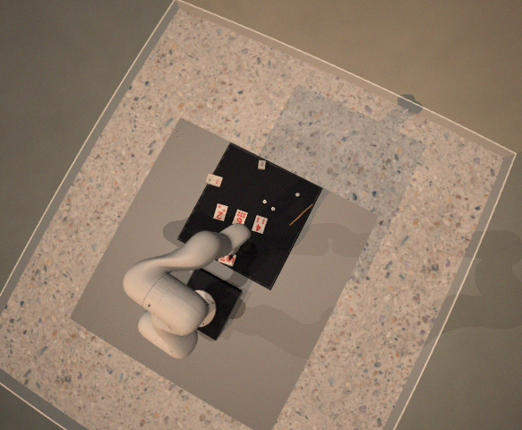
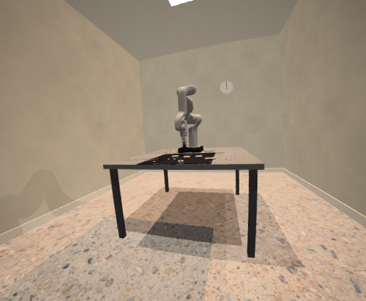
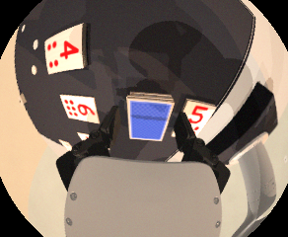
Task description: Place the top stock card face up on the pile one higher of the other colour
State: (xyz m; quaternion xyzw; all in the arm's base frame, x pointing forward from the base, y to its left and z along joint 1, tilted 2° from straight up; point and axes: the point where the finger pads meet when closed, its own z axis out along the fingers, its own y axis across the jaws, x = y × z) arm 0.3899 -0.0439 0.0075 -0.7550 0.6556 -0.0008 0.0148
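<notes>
Right now my hand is 9 cm past the red 5 card, 2 cm to the right of it and 5 cm above it. From my hand the other things lie so: black card cloth: 18 cm ahead, 1 cm to the left, 7 cm below; thin wooden stick: 29 cm ahead, 26 cm to the right, 5 cm below; small block: 47 cm ahead, 5 cm to the left, 4 cm below.
</notes>
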